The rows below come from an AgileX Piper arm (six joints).
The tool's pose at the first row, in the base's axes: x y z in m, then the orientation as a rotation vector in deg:
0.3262, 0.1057, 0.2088, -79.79, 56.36, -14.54
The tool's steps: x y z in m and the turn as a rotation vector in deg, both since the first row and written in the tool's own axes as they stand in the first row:
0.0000, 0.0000, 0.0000, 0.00, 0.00, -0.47
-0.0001, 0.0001, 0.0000, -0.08, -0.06, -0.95
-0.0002, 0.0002, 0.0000, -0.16, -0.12, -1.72
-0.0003, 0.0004, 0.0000, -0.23, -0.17, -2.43
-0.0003, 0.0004, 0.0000, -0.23, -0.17, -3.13
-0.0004, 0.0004, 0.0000, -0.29, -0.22, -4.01
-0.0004, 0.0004, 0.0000, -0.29, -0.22, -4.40
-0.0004, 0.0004, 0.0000, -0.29, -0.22, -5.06
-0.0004, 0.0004, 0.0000, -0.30, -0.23, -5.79
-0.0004, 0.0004, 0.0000, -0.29, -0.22, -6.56
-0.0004, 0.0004, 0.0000, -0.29, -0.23, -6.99
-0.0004, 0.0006, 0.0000, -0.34, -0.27, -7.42
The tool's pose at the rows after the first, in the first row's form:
0.3262, 0.1057, 0.2088, -80.04, 56.04, -14.89
0.3261, 0.1058, 0.2088, -80.36, 55.69, -15.17
0.3260, 0.1059, 0.2087, -80.83, 55.13, -15.66
0.3259, 0.1060, 0.2086, -81.26, 54.63, -16.12
0.3259, 0.1060, 0.2086, -81.62, 54.15, -16.64
0.3258, 0.1061, 0.2086, -82.12, 53.52, -17.23
0.3258, 0.1061, 0.2086, -82.32, 53.25, -17.52
0.3258, 0.1061, 0.2086, -82.65, 52.79, -18.01
0.3258, 0.1061, 0.2086, -83.02, 52.28, -18.55
0.3258, 0.1061, 0.2086, -83.40, 51.75, -19.13
0.3258, 0.1061, 0.2086, -83.61, 51.44, -19.44
0.3257, 0.1061, 0.2084, -83.87, 51.11, -19.71

